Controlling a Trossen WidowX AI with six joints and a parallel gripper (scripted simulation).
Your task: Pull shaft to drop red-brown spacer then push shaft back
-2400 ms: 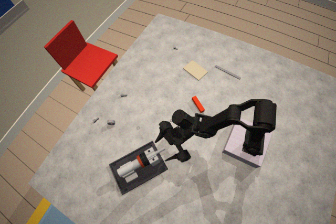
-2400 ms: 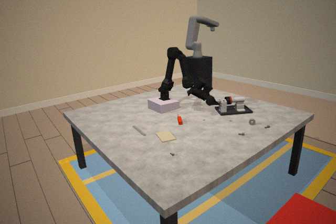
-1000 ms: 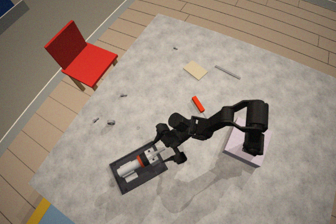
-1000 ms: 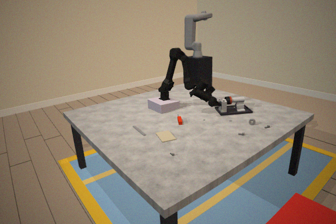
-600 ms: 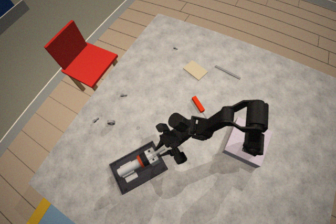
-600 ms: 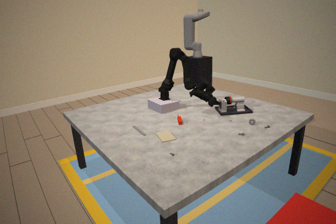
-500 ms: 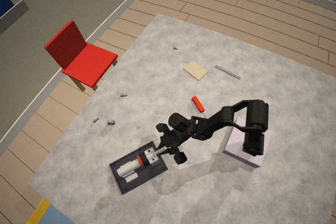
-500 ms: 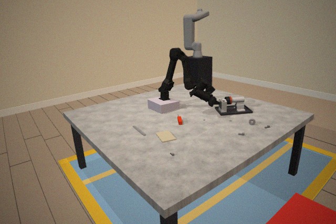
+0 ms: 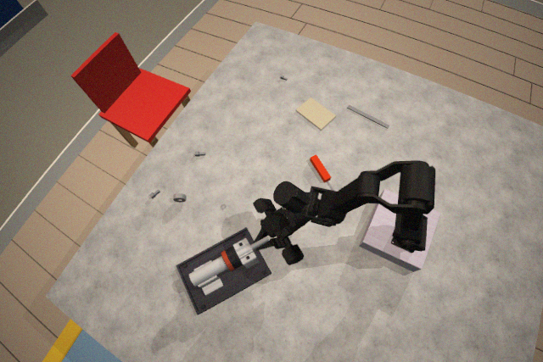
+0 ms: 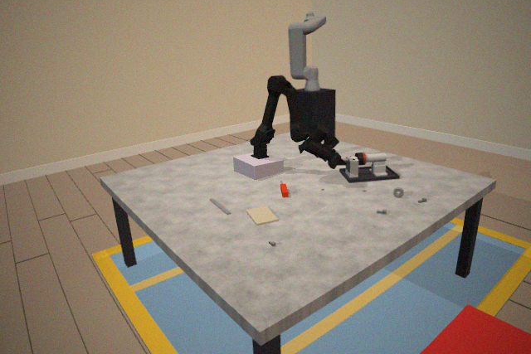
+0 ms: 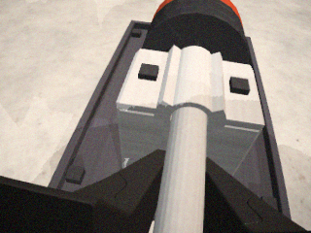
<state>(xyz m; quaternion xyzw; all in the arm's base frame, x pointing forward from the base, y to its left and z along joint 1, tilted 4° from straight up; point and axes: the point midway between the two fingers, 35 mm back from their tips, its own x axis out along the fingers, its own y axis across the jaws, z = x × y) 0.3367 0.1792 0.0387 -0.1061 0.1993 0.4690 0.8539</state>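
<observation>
My gripper tip is now 7 cm to the right of the red-brown spacer, 4 cm short of it and 2 cm below it. The rest, counted from my gripper tip: grey ring: 29 cm ahead, 4 cm below, 3 cm to the right; shaft: 3 cm to the left, 2 cm ahead, 2 cm above; red-handled screwdriver: 29 cm to the right, 9 cm behind, 6 cm below.
</observation>
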